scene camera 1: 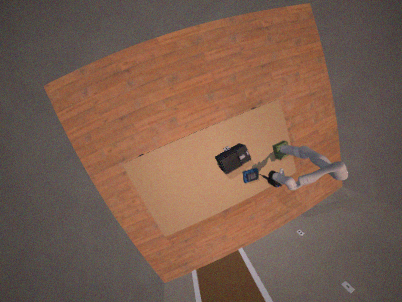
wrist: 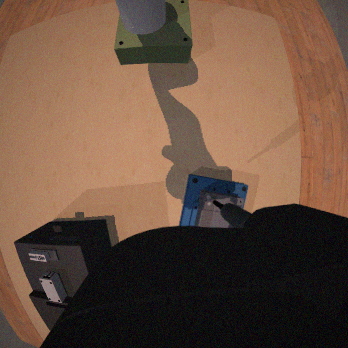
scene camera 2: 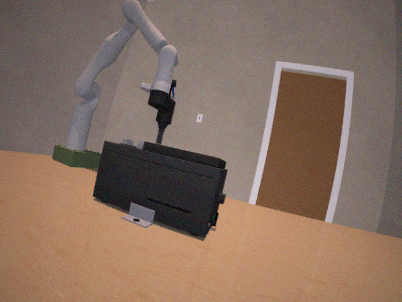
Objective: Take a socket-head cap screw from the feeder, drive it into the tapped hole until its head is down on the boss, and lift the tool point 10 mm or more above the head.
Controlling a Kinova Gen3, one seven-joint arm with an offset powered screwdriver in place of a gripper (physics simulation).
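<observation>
The screw feeder, a black box [scene camera 1: 232,159] [scene camera 2: 155,185] [wrist: 55,250], stands on the tan mat. Beside it lies a blue fixture plate [scene camera 1: 245,179] [wrist: 189,212] bearing a grey part [scene camera 1: 252,176] [wrist: 207,219]. My gripper, a black screwdriver [scene camera 1: 261,175] [wrist: 216,203], points down with its thin tip over the grey part in the wrist view. In scene camera 2, the lower end of the screwdriver [scene camera 2: 159,142] is partly hidden behind the feeder. The tapped hole and any screw at the tip are too small or hidden to make out, and the tip's height above the part cannot be told.
The arm's green base [scene camera 1: 281,150] [scene camera 2: 75,157] [wrist: 155,55] stands on the mat. A small light bracket [scene camera 2: 141,214] stands by the feeder's side. The black tool body [wrist: 200,285] covers the lower wrist view. A pale block [wrist: 52,288] sits on the feeder.
</observation>
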